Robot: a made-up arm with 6 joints. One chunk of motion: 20 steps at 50 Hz.
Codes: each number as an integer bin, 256 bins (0 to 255) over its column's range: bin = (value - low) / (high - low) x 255, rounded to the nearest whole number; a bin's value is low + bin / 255 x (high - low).
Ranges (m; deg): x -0.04..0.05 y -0.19..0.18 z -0.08..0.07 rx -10..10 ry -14..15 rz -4..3
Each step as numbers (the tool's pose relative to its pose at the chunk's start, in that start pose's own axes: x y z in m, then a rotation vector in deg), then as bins.
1 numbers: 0.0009 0.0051 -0.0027 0.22 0.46 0.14
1 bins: 116 134 131 130 127 151
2 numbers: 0.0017 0.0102 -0.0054 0.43 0.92 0.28
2 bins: 118 138 127 133 131 156
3 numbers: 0.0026 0.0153 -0.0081 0.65 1.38 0.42
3 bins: 121 141 122 136 135 161
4 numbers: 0.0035 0.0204 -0.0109 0.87 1.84 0.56
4 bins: 123 145 117 139 139 166
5 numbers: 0.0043 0.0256 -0.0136 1.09 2.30 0.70
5 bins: 126 149 113 141 143 171
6 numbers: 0.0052 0.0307 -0.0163 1.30 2.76 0.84
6 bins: 128 152 108 144 147 176
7 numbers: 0.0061 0.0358 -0.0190 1.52 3.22 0.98
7 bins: 131 156 104 147 151 181
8 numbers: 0.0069 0.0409 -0.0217 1.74 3.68 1.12
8 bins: 133 159 99 150 155 187
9 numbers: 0.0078 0.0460 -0.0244 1.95 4.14 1.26
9 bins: 135 163 95 152 160 192
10 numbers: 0.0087 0.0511 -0.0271 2.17 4.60 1.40
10 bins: 138 166 90 155 164 197
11 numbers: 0.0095 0.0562 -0.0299 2.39 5.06 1.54
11 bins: 140 170 85 158 168 202
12 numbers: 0.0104 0.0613 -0.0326 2.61 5.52 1.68
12 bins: 143 173 81 161 172 207
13 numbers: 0.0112 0.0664 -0.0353 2.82 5.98 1.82
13 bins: 145 177 76 163 176 212
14 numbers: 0.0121 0.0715 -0.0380 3.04 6.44 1.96
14 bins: 148 180 71 166 180 217
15 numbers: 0.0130 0.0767 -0.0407 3.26 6.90 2.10
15 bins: 150 184 67 169 184 222
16 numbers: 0.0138 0.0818 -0.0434 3.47 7.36 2.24
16 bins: 152 187 62 172 188 227
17 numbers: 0.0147 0.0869 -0.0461 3.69 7.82 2.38
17 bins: 155 191 58 175 192 232
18 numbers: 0.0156 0.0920 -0.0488 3.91 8.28 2.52
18 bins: 158 194 53 177 196 238
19 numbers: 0.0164 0.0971 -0.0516 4.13 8.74 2.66
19 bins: 160 198 48 180 200 243
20 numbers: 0.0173 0.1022 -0.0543 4.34 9.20 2.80
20 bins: 162 201 44 183 204 248
